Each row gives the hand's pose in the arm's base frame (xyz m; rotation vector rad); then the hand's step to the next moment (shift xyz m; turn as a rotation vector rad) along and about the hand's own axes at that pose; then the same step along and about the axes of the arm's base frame.
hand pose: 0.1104 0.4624 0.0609 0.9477 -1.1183 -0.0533
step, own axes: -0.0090 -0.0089 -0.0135 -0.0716 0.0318 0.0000
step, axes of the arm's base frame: 0.0098 0.0071 -0.0140 -0.0471 0.0541 -0.0316
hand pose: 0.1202 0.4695 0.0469 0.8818 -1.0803 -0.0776
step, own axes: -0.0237 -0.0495 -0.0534 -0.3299 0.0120 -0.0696
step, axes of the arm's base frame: 0.0476 0.0091 -0.0593 -0.1150 0.2001 -0.2461
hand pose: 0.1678 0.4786 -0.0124 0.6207 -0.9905 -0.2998
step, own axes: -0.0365 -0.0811 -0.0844 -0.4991 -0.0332 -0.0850
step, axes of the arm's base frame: 0.0557 -0.0162 -0.1080 -0.1892 0.2550 -0.3957
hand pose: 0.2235 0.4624 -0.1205 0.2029 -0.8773 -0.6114
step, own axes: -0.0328 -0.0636 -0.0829 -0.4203 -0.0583 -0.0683
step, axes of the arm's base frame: 0.0215 -0.0391 -0.1000 -0.1745 0.1904 -0.3435
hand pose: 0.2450 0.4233 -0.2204 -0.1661 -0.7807 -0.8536
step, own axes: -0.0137 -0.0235 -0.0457 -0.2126 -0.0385 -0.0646
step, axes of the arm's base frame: 0.0025 -0.0267 -0.0459 -0.0783 0.0775 -0.1968
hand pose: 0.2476 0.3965 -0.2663 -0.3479 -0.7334 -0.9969
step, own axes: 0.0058 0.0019 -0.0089 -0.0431 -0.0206 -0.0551
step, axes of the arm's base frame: 0.0071 -0.0078 -0.0022 -0.0102 -0.0151 -0.0706
